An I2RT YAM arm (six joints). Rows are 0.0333 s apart.
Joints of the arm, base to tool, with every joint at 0 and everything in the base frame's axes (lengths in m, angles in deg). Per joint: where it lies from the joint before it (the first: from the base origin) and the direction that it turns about. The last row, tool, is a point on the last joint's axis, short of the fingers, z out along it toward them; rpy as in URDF.
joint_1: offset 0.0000 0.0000 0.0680 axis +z
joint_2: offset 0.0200 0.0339 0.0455 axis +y
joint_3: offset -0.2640 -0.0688 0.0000 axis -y
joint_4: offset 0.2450 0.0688 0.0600 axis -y
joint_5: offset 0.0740 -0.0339 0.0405 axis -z
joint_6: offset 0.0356 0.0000 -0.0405 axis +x
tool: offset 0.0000 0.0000 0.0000 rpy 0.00 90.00 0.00
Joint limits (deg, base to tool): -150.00..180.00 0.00..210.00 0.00..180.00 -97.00..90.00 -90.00..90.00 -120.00..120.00
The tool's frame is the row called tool.
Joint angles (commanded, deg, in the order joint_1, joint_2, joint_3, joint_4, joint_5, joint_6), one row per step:
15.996, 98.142, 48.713, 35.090, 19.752, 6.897
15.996, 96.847, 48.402, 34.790, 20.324, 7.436
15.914, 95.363, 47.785, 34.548, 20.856, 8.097
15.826, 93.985, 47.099, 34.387, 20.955, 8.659
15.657, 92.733, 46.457, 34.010, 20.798, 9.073
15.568, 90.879, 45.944, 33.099, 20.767, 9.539
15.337, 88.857, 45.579, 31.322, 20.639, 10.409
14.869, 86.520, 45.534, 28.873, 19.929, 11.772
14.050, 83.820, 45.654, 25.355, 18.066, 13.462
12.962, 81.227, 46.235, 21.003, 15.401, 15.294
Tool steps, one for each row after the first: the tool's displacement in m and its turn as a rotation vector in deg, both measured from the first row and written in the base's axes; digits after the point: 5 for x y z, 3 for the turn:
-0.00301, -0.00121, 0.00559, 0.579, -0.738, -0.677
-0.00712, -0.00324, 0.01064, 1.275, -1.430, -1.421
-0.01126, -0.00505, 0.01467, 1.949, -1.995, -1.724
-0.01505, -0.00710, 0.01769, 2.451, -2.243, -1.827
-0.01999, -0.00902, 0.02376, 3.032, -2.694, -1.978
-0.02513, -0.01180, 0.02981, 3.868, -2.649, -2.272
-0.03030, -0.01561, 0.03793, 5.297, -2.562, -2.348
-0.03624, -0.02088, 0.04669, 7.161, -1.862, -1.764
-0.04166, -0.02687, 0.05575, 9.267, -0.587, -0.775

